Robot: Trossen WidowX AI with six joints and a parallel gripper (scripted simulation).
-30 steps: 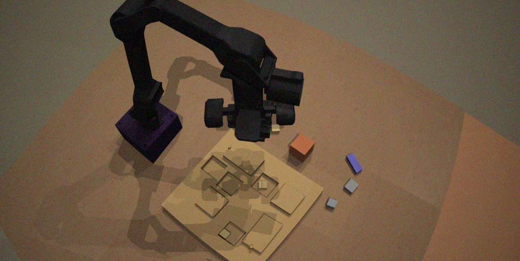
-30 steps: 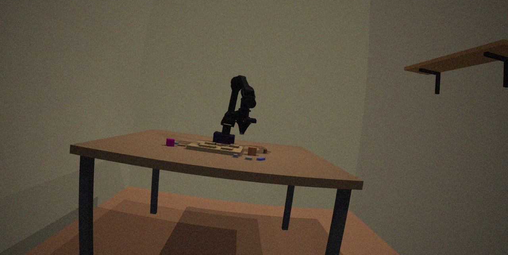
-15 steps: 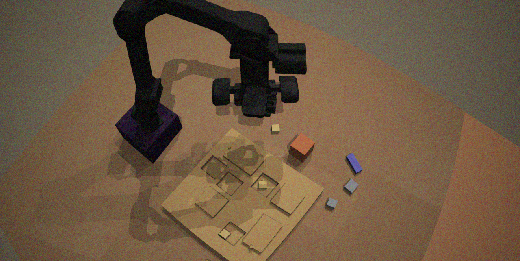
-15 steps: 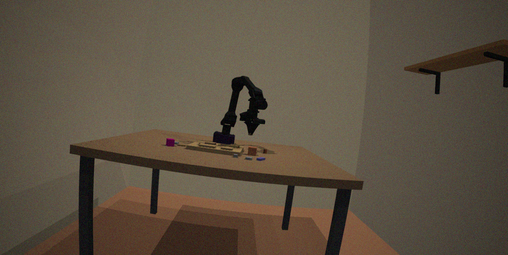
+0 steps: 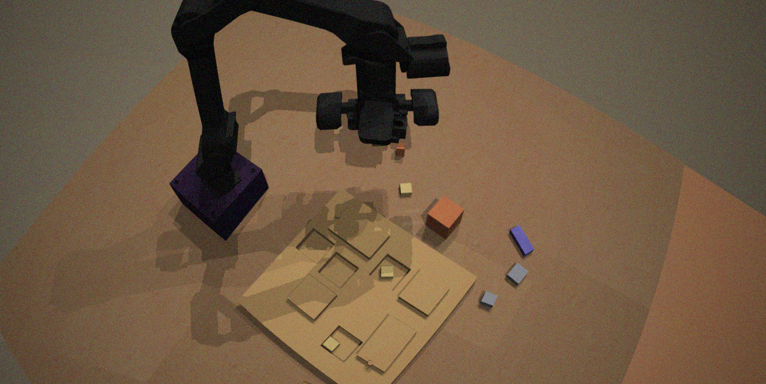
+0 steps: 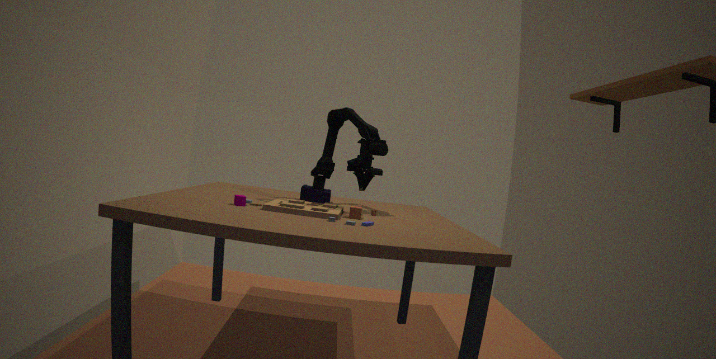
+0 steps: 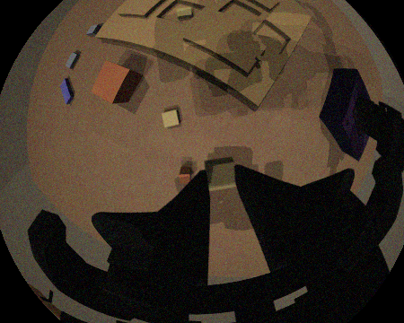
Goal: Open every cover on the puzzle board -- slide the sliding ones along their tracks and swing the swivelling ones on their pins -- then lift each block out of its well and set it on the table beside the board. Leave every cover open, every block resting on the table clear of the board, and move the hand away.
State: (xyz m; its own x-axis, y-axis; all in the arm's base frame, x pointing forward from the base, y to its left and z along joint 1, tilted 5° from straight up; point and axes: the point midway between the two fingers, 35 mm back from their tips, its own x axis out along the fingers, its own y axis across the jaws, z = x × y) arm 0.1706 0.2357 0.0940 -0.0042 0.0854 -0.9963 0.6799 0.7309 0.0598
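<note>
Right now my gripper tip is 100 mm above the small orange block, 60 mm to the right of it and 10 mm past it. Round my gripper tip: tan puzzle board: 190 mm to the right, 150 mm ahead, 90 mm below; then blue-violet bar: 290 mm ahead, 100 mm below, 80 mm to the left; then orange cube: 150 mm ahead, 90 mm below, 10 mm to the left.
</note>
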